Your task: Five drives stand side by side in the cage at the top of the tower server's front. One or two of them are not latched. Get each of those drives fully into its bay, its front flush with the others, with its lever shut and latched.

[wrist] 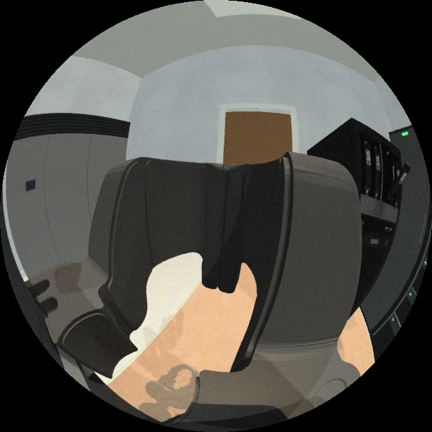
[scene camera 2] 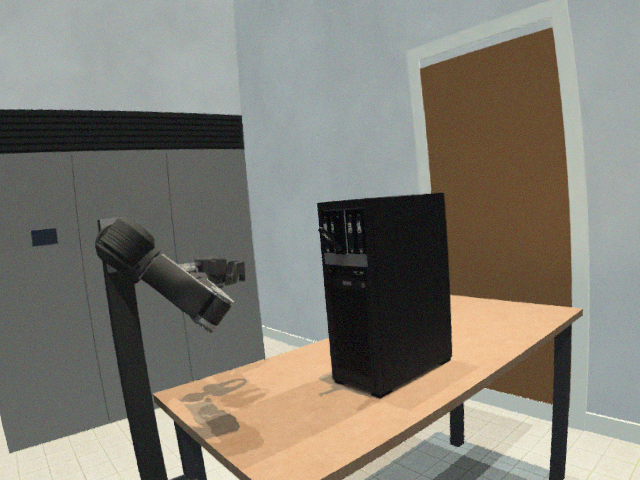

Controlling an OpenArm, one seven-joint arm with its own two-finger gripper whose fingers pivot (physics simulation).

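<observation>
The black tower server [scene camera 2: 408, 289] [wrist: 372, 267] stands upright on the table. Its cage holds the drives side by side above a grey strip. One lever [scene camera 2: 329, 238] [wrist: 403, 175] sticks out from the front, tilted outward at its top; it seems to belong to the middle drive. The two drives [scene camera 2: 355, 229] [wrist: 372, 167] at the cage's right side in scene camera 2 show upright levers that look shut. The drives behind the raised lever are small and dark, so their depth and latches cannot be told. My gripper [scene camera 2: 238, 271] [wrist: 228, 229] is shut and empty, well away from the server's front.
The wooden table [scene camera 2: 279, 408] [wrist: 215, 330] lies below the arm and carries the server. The arm's post [scene camera 2: 129, 361] stands at the table's near left end. Grey cabinets [scene camera 2: 129, 206] [wrist: 65, 200] stand at the left, and a brown door [scene camera 2: 496, 180] [wrist: 257, 137] is behind the server.
</observation>
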